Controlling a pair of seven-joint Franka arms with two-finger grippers.
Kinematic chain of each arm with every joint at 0, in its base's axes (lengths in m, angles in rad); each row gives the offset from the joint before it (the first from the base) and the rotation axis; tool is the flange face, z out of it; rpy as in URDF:
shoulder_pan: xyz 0 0 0.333 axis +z
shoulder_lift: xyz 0 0 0 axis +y
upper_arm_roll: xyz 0 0 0.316 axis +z
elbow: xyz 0.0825 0 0 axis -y
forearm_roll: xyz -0.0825 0 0.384 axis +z
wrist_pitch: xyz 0 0 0 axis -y
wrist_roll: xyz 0.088 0 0 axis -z
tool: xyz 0 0 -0.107 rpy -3.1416 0 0
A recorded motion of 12 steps. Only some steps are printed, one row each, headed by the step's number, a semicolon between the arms.
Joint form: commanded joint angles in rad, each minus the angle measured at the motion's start. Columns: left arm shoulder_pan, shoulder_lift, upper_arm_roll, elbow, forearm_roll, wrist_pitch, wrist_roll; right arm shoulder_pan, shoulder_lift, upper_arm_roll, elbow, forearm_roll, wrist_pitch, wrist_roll.
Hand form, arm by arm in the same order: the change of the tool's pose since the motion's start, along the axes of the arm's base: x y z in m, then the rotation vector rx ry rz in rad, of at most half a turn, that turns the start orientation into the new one. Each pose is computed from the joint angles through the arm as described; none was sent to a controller.
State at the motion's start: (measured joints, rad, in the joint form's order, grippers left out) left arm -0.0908 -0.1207 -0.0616 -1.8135 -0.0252 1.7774 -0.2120; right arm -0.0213 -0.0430 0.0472 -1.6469 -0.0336 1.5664 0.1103
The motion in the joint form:
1: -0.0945 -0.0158 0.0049 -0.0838 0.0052 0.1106 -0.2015; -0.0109 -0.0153 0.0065 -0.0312 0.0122 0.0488 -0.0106
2: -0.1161 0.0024 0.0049 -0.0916 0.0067 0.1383 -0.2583; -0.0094 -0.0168 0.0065 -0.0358 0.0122 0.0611 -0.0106
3: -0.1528 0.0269 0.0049 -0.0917 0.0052 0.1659 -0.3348; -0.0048 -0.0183 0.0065 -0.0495 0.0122 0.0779 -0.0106
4: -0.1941 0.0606 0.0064 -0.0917 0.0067 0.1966 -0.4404; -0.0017 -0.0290 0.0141 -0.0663 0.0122 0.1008 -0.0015
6: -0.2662 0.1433 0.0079 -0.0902 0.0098 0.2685 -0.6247; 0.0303 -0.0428 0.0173 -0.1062 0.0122 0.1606 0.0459
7: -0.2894 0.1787 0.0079 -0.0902 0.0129 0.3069 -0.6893; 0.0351 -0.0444 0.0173 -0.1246 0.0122 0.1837 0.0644
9: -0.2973 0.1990 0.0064 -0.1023 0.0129 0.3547 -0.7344; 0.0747 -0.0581 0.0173 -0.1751 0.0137 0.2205 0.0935
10: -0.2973 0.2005 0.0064 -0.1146 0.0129 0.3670 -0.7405; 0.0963 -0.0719 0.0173 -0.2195 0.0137 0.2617 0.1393
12: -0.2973 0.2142 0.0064 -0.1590 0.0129 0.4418 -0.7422; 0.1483 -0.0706 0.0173 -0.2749 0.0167 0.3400 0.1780
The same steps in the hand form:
1: -0.0090 -0.0460 -0.0218 -0.0229 -0.0357 0.1122; -0.0002 -0.0007 -0.0024 0.0121 -0.0322 0.0071
2: -0.0059 -0.0583 -0.0326 -0.0290 -0.0352 0.1471; 0.0004 0.0002 -0.0027 0.0123 -0.0414 0.0089
3: -0.0038 -0.0794 -0.0431 -0.0409 -0.0333 0.1872; 0.0011 0.0027 -0.0069 0.0124 -0.0460 0.0139
4: -0.0011 -0.1027 -0.0586 -0.0510 -0.0250 0.2525; -0.0004 0.0088 -0.0071 0.0120 -0.0630 0.0161
6: 0.0050 -0.1470 -0.0975 -0.0652 -0.0059 0.3656; -0.0011 0.0281 -0.0134 0.0143 -0.0978 0.0055
7: 0.0080 -0.1626 -0.1142 -0.0718 -0.0052 0.4060; -0.0004 0.0308 -0.0193 0.0153 -0.1046 -0.0077
9: 0.0105 -0.1696 -0.1272 -0.0862 -0.0143 0.4417; -0.0058 0.0520 -0.0330 0.0185 -0.1050 0.0032
10: 0.0097 -0.1692 -0.1328 -0.0859 -0.0128 0.4479; -0.0101 0.0633 -0.0434 0.0213 -0.1165 -0.0202
12: 0.0098 -0.1691 -0.1547 -0.0968 -0.0257 0.4500; -0.0121 0.0914 -0.0636 0.0326 -0.1374 -0.0062

